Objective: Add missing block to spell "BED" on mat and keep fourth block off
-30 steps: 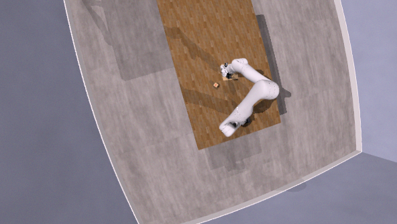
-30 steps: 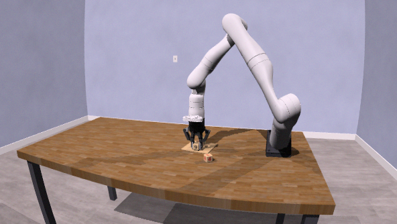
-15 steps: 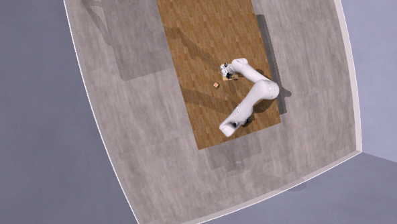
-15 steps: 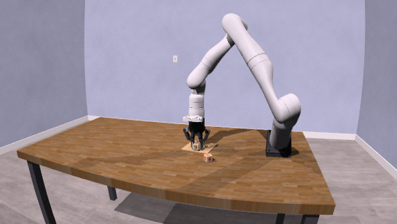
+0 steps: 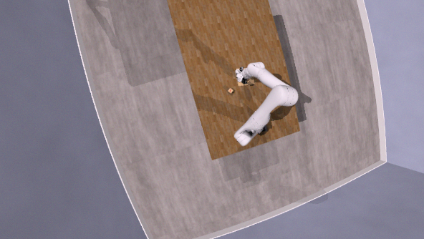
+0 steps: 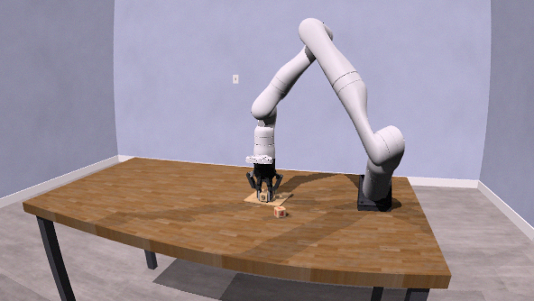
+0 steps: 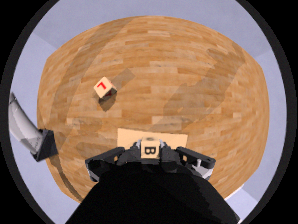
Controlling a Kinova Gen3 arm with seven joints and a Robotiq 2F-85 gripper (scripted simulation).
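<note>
The mat lies 5 cm to the right of my hand and 3 cm below it.
</note>
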